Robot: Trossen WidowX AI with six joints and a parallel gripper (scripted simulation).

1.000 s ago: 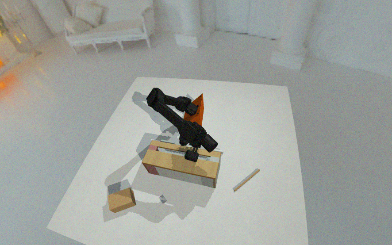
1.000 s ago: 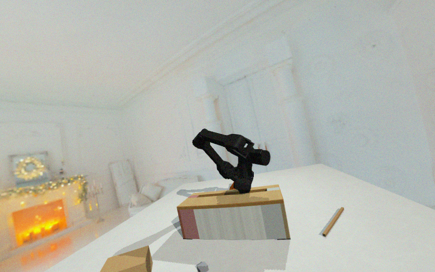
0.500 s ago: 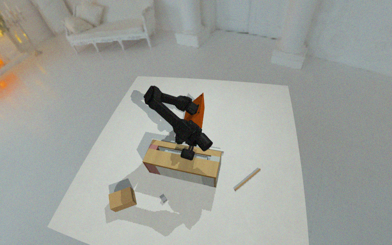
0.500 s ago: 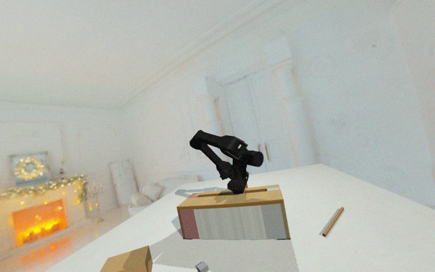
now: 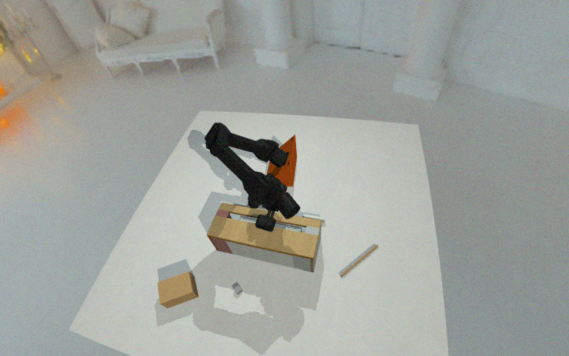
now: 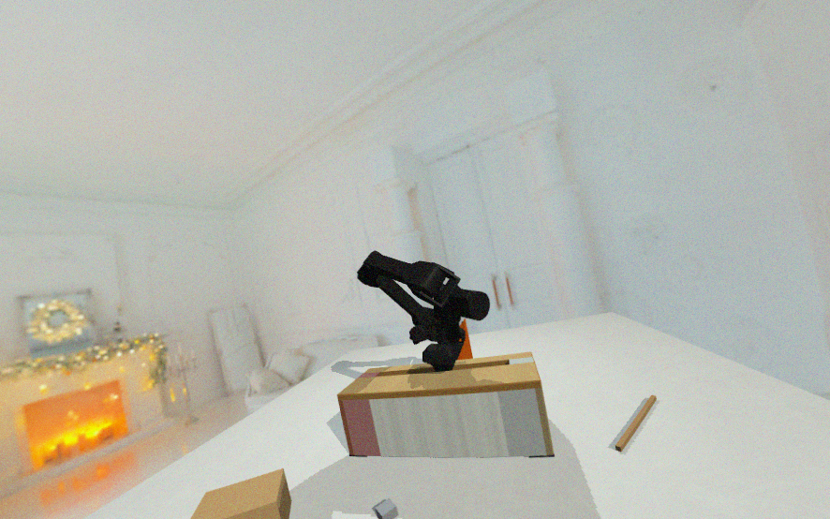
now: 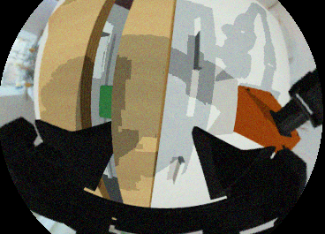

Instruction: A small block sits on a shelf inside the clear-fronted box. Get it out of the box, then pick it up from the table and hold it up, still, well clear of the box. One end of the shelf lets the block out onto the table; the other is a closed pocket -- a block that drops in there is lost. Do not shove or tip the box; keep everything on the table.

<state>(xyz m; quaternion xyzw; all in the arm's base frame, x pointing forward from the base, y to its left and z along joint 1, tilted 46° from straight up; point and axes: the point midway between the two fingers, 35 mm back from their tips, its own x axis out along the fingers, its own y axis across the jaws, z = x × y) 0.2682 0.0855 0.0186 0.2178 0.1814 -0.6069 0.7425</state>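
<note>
Now: gripper tip 5 cm short of the green block and 2 cm to the left of it. Also, from my gripper tip: tan box (35 cm ahead, 24 cm to the right, 6 cm below); then grey cube (27 cm ahead, 3 cm to the right, 8 cm below); then wooden stick (5 cm ahead, 35 cm to the left, 8 cm below).
</note>
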